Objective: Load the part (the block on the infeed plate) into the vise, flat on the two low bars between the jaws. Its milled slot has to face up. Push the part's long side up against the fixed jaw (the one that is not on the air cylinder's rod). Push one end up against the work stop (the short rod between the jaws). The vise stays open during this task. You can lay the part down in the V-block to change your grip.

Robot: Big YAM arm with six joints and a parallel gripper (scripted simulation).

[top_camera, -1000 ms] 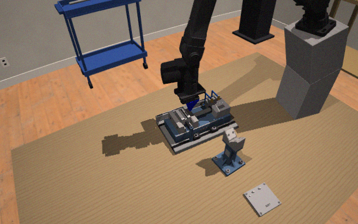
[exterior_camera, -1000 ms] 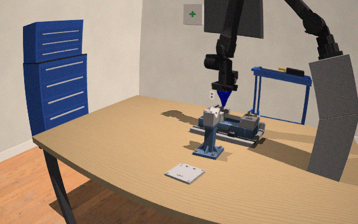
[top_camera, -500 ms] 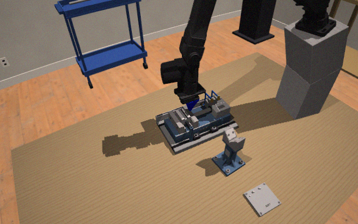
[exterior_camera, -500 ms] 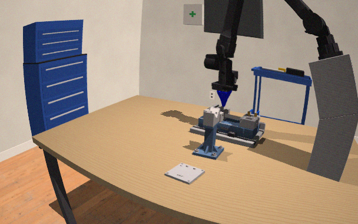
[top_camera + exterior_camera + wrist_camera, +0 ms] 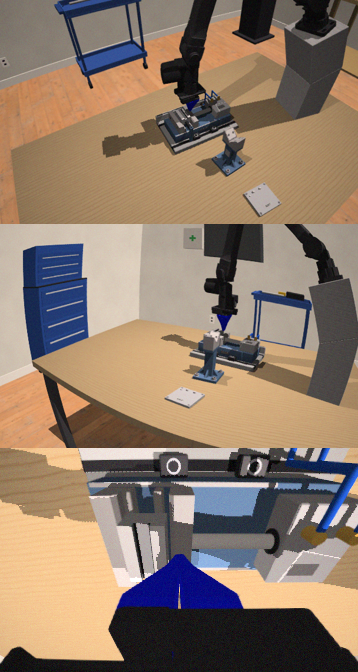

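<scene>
The part lies 30 mm ahead of my hand and 20 mm below it. Also, from my hand: moving jaw: 40 mm below; work stop rod: 40 mm to the left, 40 mm ahead, 30 mm below; cylinder rod: 50 mm behind, 40 mm below, 10 mm to the left.
</scene>
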